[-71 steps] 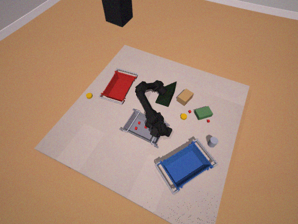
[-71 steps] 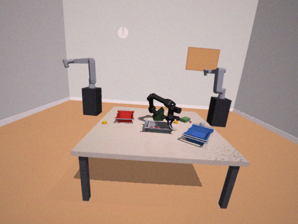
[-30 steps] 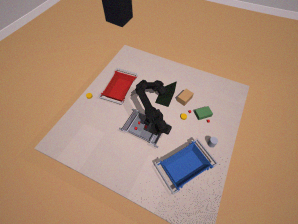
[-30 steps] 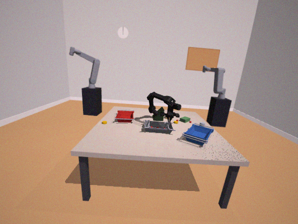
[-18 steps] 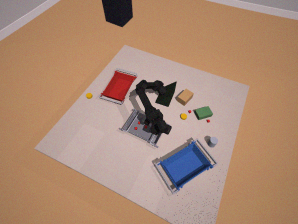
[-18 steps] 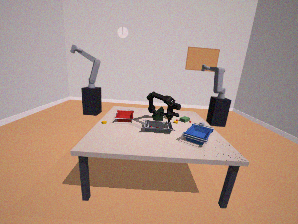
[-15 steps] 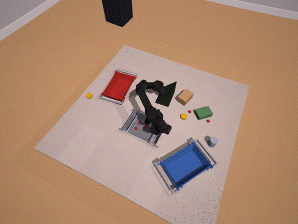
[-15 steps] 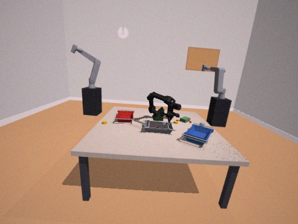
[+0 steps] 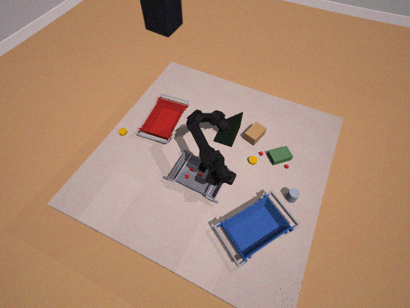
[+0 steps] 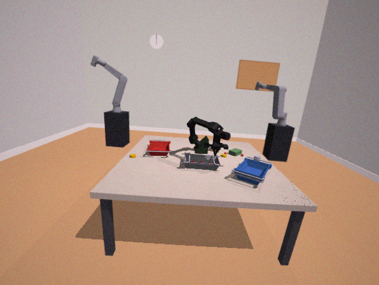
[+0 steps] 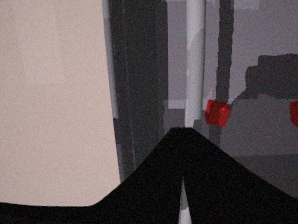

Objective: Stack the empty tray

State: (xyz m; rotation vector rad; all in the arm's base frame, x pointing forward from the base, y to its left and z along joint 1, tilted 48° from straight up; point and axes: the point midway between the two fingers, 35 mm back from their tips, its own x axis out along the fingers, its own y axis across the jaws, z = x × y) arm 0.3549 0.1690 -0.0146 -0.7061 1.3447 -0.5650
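Right now my gripper tip is 50 cm to the left of the red tray, 24 cm past it and 4 cm above it. Round my gripper tip: grey cylinder: 39 cm to the left, 14 cm behind, 5 cm below; then green block: 36 cm behind, 24 cm to the left, 7 cm below; then tan box: 43 cm behind, 6 cm below, 5 cm to the left.
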